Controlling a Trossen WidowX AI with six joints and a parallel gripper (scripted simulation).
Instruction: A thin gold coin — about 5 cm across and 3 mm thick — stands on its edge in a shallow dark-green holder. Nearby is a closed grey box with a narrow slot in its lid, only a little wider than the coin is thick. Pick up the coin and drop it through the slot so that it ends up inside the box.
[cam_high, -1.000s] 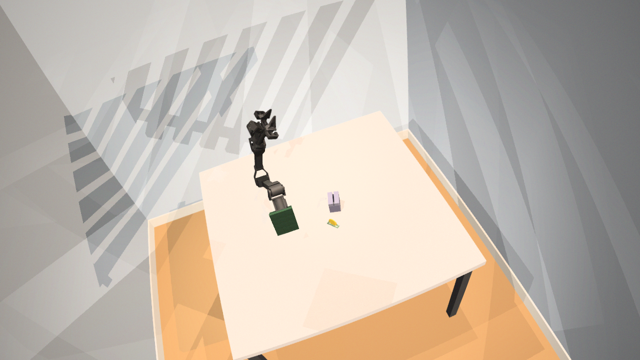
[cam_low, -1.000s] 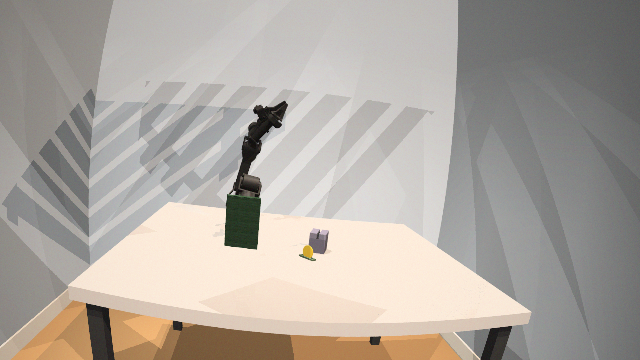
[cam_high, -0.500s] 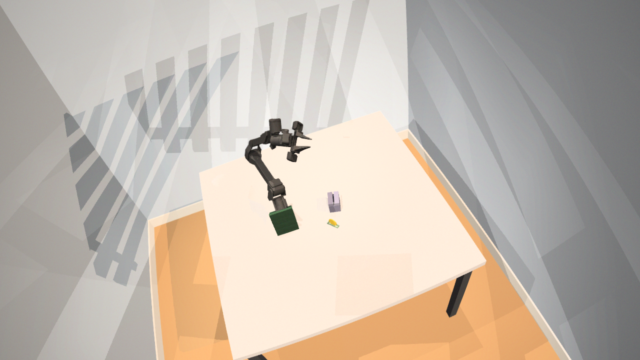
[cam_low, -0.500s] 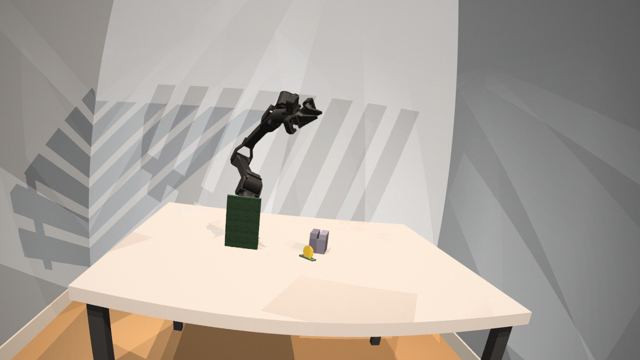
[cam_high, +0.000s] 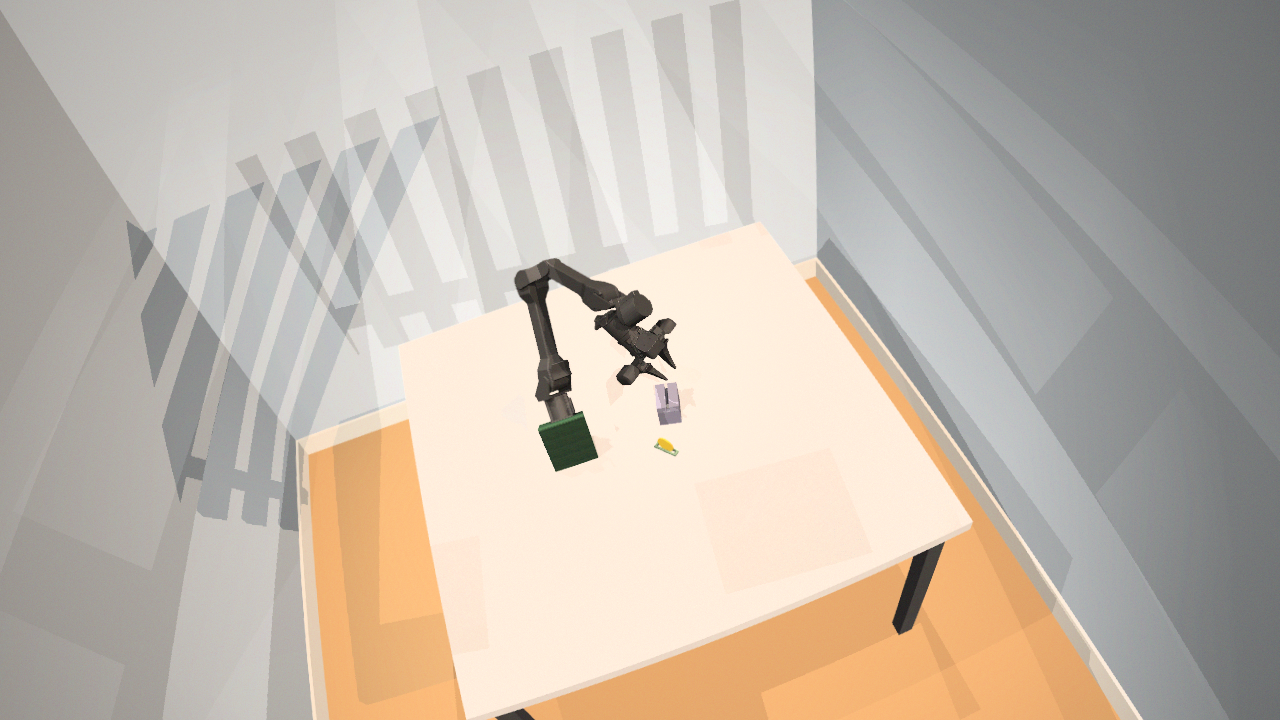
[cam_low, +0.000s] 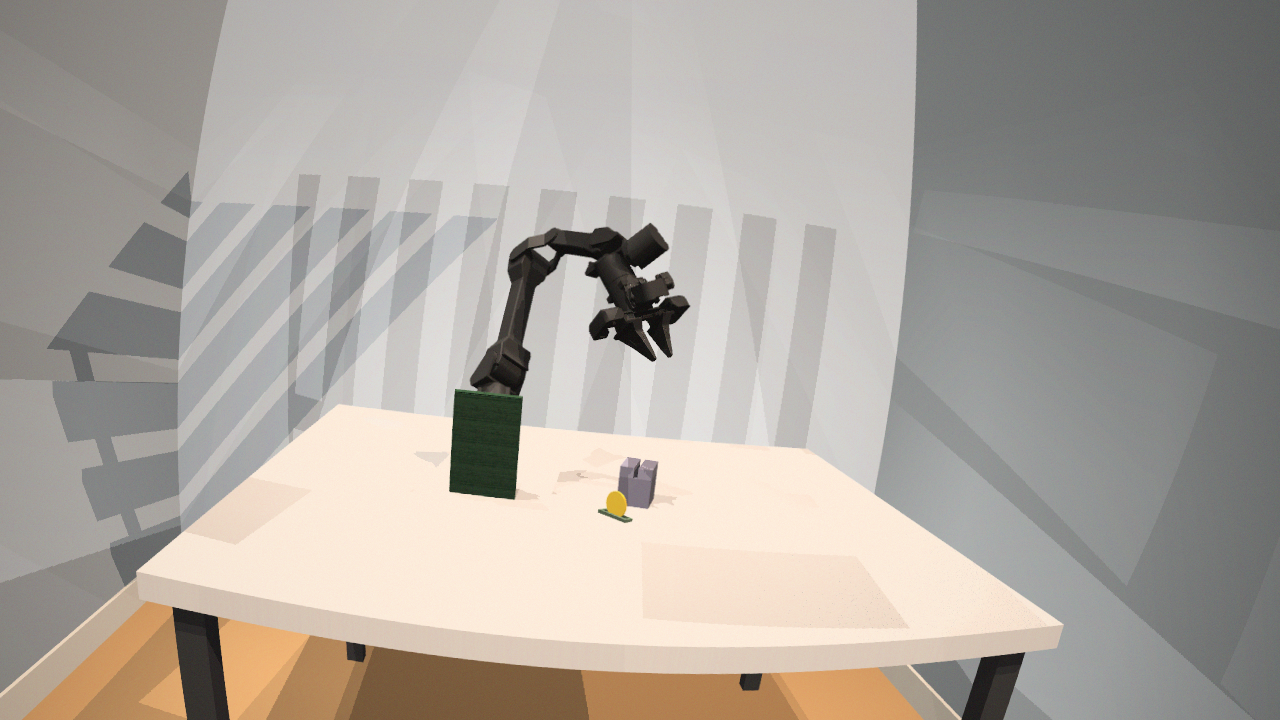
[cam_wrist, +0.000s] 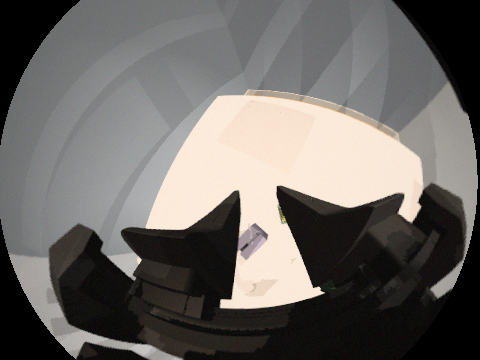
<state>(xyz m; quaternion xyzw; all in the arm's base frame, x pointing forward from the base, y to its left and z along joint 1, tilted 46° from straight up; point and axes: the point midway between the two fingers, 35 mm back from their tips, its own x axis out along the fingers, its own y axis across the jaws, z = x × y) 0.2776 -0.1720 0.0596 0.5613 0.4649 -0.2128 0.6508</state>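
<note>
The gold coin is 50 mm behind my gripper tip and 260 mm below it.
</note>
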